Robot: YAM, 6 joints.
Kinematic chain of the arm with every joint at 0, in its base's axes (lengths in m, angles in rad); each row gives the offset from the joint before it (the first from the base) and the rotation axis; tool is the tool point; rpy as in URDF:
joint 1: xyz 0 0 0.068 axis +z
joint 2: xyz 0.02 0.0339 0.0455 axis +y
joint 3: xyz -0.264 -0.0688 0 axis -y
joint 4: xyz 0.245 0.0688 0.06 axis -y
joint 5: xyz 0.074 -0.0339 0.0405 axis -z
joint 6: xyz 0.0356 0 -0.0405 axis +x
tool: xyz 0 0 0 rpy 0 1.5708 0
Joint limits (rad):
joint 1: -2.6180..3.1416
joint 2: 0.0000..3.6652
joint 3: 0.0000..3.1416
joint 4: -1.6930..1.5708
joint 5: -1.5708..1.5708
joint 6: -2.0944..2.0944
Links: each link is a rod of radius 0.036 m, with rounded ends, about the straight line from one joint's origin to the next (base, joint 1, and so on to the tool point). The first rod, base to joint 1, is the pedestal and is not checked.
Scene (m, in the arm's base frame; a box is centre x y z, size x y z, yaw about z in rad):
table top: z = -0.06
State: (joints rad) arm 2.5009 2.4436 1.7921 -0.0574 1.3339 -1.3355
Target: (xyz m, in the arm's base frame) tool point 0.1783 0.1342 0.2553
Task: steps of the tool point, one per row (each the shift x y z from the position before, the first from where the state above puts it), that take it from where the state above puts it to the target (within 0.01 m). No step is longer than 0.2 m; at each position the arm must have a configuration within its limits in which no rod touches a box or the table.
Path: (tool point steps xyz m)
1: 0.1324 0.0661 0.0439
2: 0.1388 0.0148 0.0360
3: 0.1254 -0.0328 0.0269
4: 0.0965 -0.0689 0.0169
5: 0.0586 -0.0891 0.0066
6: 0.0196 -0.0921 -0.0037

